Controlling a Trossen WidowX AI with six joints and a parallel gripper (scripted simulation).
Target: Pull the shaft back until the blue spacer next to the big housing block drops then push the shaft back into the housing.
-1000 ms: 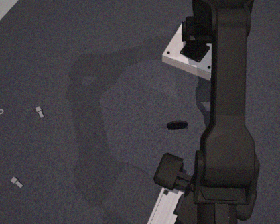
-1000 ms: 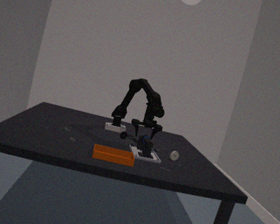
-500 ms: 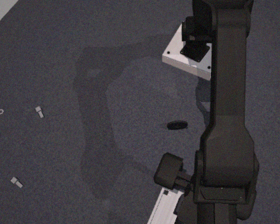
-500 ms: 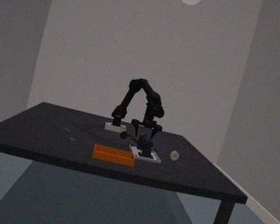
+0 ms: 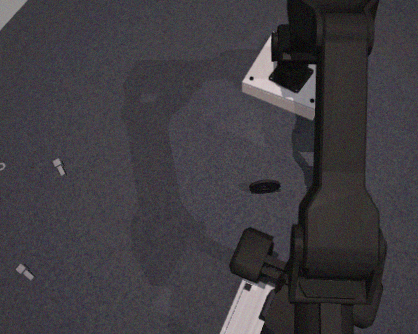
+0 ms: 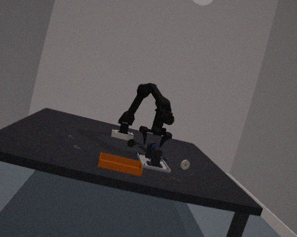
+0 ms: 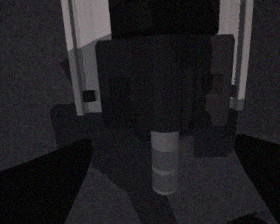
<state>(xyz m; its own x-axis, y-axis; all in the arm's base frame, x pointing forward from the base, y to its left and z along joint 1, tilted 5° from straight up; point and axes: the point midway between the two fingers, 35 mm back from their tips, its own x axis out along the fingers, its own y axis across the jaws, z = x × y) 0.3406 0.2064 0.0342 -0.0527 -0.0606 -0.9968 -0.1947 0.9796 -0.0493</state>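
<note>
My gripper tip is 50 mm short of the grey shaft, 20 mm below it and 10 mm to the right of it. The rest, counted from my gripper tip: black disc (130 mm to the right, 120 mm behind, 40 mm below); then white disc (200 mm to the left, 80 mm ahead, 40 mm below); then blue spacer (90 mm ahead, 20 mm to the left, 10 mm above).
</note>
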